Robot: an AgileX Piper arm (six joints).
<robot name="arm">
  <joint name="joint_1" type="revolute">
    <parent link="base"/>
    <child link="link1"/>
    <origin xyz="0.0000 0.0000 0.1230" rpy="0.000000 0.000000 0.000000"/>
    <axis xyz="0 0 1"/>
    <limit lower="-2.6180" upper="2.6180"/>
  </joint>
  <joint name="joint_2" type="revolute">
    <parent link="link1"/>
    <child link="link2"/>
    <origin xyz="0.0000 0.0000 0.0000" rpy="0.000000 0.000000 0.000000"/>
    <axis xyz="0 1 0"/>
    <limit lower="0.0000" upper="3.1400"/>
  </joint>
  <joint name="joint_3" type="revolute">
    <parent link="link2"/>
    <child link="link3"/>
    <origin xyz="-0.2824 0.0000 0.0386" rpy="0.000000 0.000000 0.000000"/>
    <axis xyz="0 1 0"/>
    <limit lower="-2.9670" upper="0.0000"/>
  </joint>
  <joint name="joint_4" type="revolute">
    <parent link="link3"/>
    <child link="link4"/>
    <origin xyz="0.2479 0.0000 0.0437" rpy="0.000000 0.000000 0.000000"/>
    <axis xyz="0.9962 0 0.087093"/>
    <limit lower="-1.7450" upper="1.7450"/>
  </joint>
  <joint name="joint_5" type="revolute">
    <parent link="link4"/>
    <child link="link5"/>
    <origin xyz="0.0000 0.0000 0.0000" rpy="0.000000 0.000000 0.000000"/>
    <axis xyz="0 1 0"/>
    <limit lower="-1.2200" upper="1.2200"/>
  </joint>
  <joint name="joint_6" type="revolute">
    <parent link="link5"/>
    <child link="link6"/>
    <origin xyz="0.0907 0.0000 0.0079" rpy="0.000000 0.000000 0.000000"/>
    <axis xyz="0.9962 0 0.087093"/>
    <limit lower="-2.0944" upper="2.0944"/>
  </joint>
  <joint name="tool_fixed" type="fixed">
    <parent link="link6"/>
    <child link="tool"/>
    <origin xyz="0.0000 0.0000 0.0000" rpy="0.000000 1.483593 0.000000"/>
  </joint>
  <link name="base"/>
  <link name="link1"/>
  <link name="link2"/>
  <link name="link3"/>
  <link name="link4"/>
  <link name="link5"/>
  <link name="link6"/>
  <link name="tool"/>
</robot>
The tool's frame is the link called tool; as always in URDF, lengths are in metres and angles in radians.
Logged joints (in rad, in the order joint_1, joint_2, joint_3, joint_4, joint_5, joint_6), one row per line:
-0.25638, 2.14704, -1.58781, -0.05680, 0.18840, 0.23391
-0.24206, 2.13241, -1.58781, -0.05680, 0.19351, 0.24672
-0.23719, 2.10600, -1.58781, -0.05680, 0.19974, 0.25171
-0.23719, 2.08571, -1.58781, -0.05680, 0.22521, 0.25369
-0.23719, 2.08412, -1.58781, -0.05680, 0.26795, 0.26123
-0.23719, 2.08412, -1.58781, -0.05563, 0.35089, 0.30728
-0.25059, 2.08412, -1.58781, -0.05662, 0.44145, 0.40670
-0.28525, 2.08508, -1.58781, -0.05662, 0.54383, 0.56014
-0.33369, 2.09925, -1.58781, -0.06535, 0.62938, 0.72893
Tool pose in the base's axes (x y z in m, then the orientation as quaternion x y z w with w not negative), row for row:
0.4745, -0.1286, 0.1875, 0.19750, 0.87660, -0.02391, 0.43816
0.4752, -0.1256, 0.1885, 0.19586, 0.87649, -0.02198, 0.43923
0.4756, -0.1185, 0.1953, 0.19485, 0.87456, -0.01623, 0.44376
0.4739, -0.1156, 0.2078, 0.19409, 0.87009, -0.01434, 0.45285
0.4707, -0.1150, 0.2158, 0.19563, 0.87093, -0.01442, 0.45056
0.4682, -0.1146, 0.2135, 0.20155, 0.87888, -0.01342, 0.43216
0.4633, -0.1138, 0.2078, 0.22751, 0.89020, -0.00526, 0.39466
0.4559, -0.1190, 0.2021, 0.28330, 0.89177, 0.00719, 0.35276
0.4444, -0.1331, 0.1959, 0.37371, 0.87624, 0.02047, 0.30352
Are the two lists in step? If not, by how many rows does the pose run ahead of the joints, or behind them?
The pose runs 1 row behind the joints: the pose in row i belongs to the joints in row i - 1.
